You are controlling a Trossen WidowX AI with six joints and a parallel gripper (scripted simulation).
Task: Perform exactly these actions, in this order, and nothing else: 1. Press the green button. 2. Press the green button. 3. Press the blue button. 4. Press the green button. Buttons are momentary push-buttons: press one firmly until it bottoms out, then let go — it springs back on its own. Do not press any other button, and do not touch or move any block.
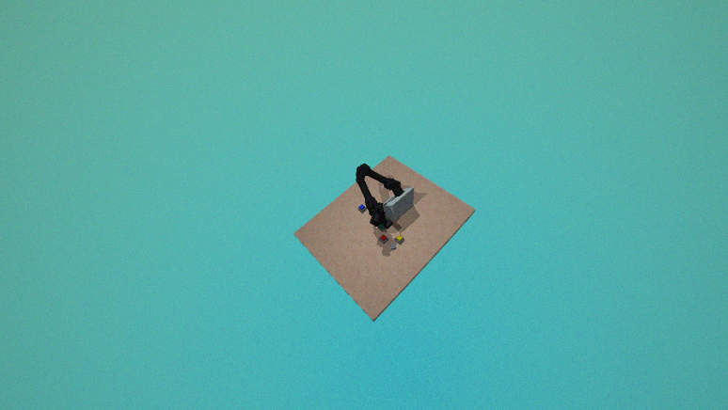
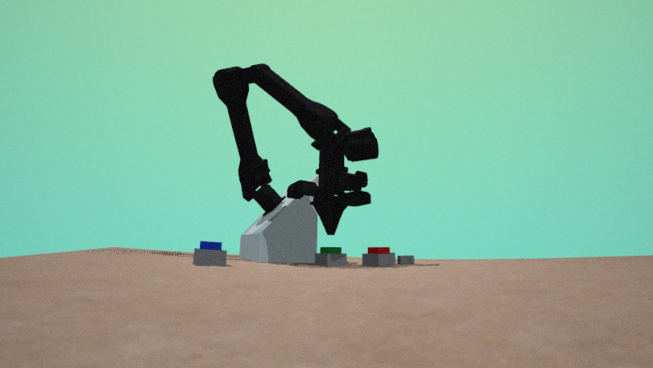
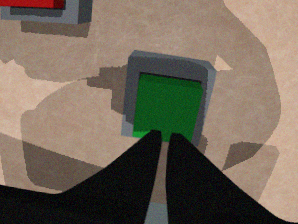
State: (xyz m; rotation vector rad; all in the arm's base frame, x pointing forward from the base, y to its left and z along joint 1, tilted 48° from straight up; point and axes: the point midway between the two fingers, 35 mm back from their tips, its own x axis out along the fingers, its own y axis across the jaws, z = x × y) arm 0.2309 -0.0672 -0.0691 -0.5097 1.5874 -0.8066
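My gripper tip is now 30 mm above the green button. The rest, counted from my gripper tip: grey block 80 mm ahead, 160 mm to the left, 50 mm below; red button 70 mm ahead, 70 mm to the left, 30 mm below; yellow button 10 mm ahead, 160 mm to the left, 30 mm below.
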